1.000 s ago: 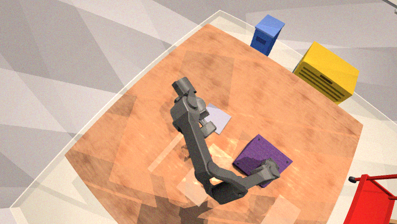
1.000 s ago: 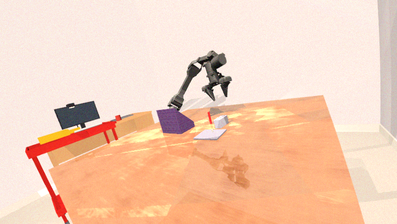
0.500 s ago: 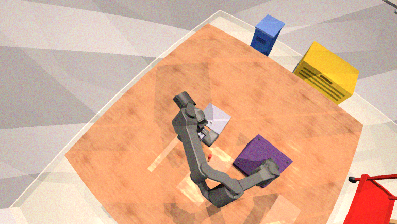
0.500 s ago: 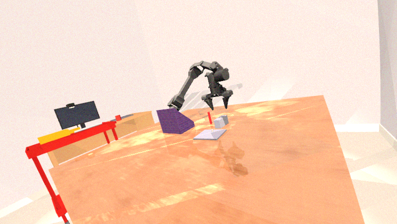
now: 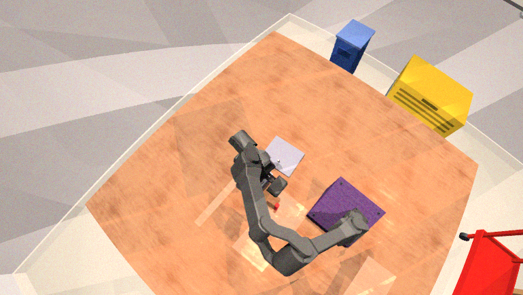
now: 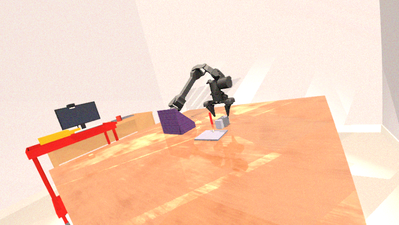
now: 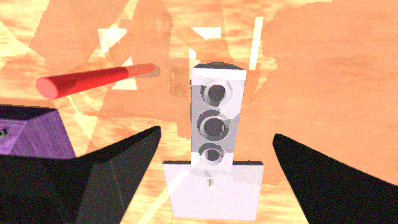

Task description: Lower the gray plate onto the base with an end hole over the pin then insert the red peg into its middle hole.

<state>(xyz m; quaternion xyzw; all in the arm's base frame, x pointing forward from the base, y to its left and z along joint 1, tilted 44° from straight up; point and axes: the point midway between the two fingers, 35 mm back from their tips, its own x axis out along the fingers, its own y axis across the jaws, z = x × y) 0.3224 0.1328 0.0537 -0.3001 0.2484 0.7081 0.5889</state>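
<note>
My gripper tip is now 2 cm above the gray plate. The rest, counted from my gripper tip: flat gray base (2 cm ahead, 12 cm to the right, 5 cm below); red peg (11 cm behind, 2 cm to the left, 2 cm below).
</note>
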